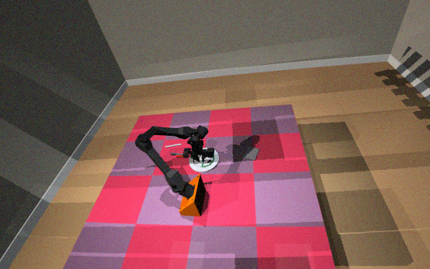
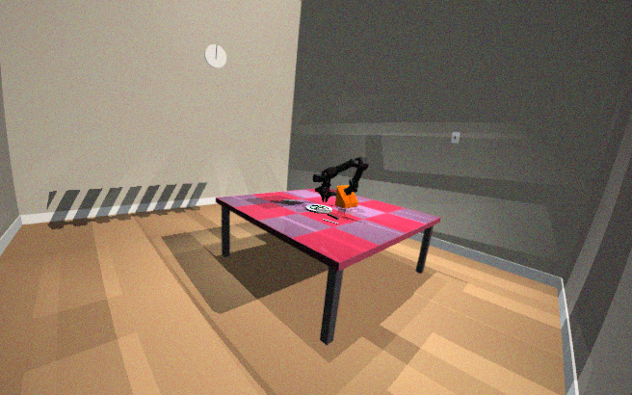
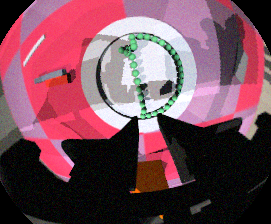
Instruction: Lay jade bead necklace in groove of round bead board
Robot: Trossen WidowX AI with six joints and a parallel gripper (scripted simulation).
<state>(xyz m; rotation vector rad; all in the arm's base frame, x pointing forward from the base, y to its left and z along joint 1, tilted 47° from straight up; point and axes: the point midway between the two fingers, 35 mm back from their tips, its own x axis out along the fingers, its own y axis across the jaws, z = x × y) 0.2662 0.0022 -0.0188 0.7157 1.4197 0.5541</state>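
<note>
Right now my gripper tip is 5 cm short of the round white bead board and 4 cm above it. Round my gripper tip: red-handled tool (10 cm ahead, 17 cm to the left, 4 cm below); then flat grey pad (8 cm ahead, 31 cm to the right, 5 cm below); then thin white rod (20 cm ahead, 24 cm to the left, 5 cm below).
</note>
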